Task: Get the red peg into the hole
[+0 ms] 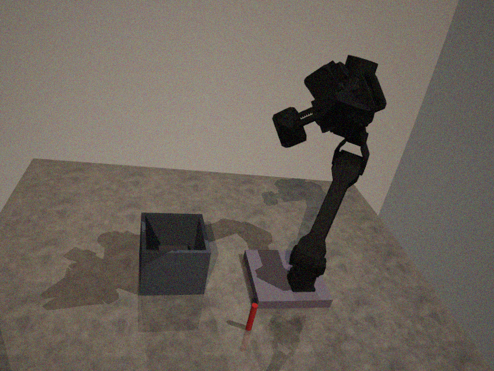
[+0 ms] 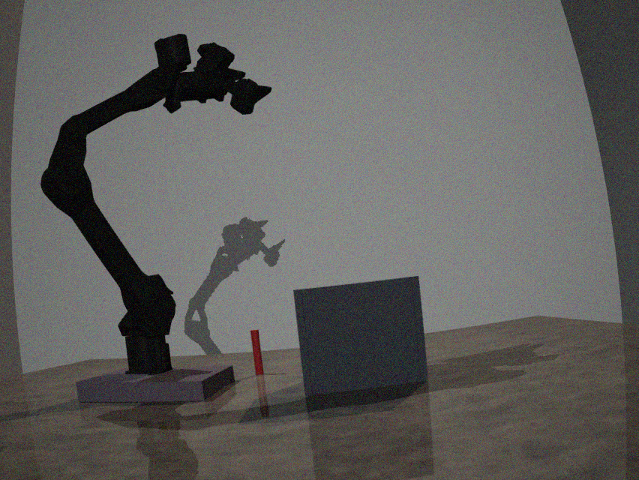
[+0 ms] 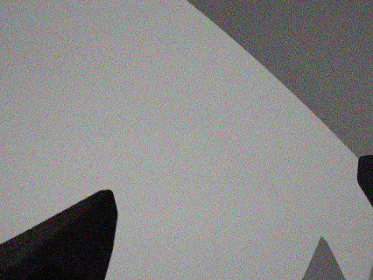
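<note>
The red peg lies 53 cm below my gripper tip, 8 cm to the right of it and 3 cm behind it. The rest, counted from my gripper tip: plate: 52 cm below, 27 cm to the right, 15 cm ahead.
</note>
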